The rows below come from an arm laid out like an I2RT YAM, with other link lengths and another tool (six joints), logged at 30 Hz.
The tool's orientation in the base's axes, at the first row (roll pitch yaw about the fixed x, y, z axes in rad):
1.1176, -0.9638, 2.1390
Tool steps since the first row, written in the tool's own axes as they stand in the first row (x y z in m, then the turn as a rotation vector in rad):
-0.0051, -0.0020, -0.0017, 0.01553, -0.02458, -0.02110
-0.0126, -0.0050, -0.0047, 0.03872, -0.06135, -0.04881
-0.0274, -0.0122, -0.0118, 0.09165, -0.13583, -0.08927
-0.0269, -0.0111, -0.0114, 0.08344, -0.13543, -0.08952
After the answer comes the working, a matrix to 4 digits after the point.
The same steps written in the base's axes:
-0.0001, -0.0010, -0.0056, -0.02554, 0.02474, -0.00512
-0.0007, -0.0026, -0.0141, -0.06006, 0.06244, -0.01185
-0.0032, -0.0048, -0.0317, -0.11690, 0.14448, -0.01667
-0.0029, -0.0055, -0.0306, -0.11461, 0.14014, -0.02327

The tool's axes in the first row as the columns of a matrix, in the base's axes (rounded; the answer above uses it unrounded):
-0.3069, 0.0283, 0.9513
0.4808, -0.8580, 0.1807
0.8214, 0.5128, 0.2497

